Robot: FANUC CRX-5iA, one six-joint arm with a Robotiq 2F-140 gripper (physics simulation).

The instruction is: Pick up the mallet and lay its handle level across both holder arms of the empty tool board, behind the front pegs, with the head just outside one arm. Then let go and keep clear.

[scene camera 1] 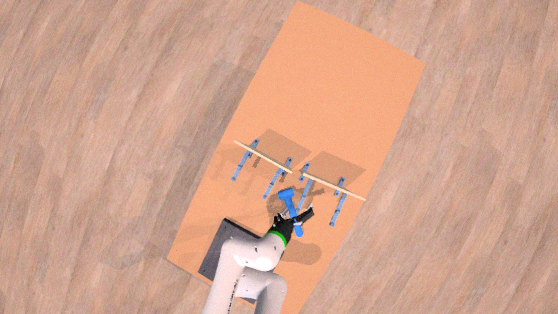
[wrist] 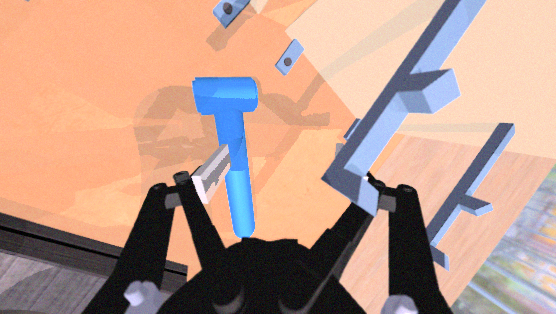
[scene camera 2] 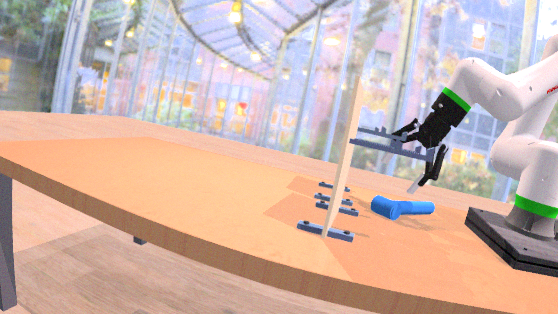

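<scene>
The blue mallet (scene camera 1: 290, 205) (scene camera 2: 400, 207) (wrist: 232, 125) lies on the table, head toward the boards. My gripper (scene camera 1: 297, 211) (scene camera 2: 401, 167) (wrist: 281, 154) is open and empty, tilted above the mallet. In the wrist view the handle shows between the fingers, nearer the left one. A holder arm (scene camera 1: 305, 194) (wrist: 382, 120) of the right-hand board (scene camera 1: 332, 185) (wrist: 425, 50) crosses in front of the right finger and hides much of its tip; I cannot tell whether they touch. That board's other arm (scene camera 1: 338, 210) (wrist: 470, 185) is farther right. No tool shows on its arms.
A second upright board (scene camera 1: 262, 156) with two holder arms (scene camera 1: 240, 167) (scene camera 1: 271, 185) stands at the left in scene camera 1. Blue-grey feet (scene camera 2: 325, 231) (wrist: 289, 57) rest on the table under the boards. The robot's dark base plate (scene camera 1: 215, 250) (scene camera 2: 492, 240) is on the near side.
</scene>
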